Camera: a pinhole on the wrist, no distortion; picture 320 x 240 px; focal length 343.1 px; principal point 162.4 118.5 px. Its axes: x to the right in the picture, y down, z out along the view. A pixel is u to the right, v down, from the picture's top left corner.
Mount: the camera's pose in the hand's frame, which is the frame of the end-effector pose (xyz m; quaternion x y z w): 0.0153 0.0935 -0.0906 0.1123 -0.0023 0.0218 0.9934
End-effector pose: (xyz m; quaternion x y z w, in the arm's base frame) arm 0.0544 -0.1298 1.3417 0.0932 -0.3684 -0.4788 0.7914
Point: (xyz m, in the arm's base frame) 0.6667 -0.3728 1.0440
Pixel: behind the camera
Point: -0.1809 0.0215 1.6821
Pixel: 141.5 193.9
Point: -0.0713 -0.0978 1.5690
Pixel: 199.8 144.9
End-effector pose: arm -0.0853 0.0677 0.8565 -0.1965 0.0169 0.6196 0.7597
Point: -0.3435 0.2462 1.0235
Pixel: outside the picture
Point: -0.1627 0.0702 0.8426
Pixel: 66.8 143.4
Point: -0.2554 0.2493 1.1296
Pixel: 200.2 212.3
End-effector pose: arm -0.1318 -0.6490 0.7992 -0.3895 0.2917 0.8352 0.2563
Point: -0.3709 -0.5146 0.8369
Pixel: 290.2 169.6
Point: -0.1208 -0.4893 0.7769
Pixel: outside the picture
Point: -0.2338 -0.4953 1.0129
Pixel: 71.3 131.5
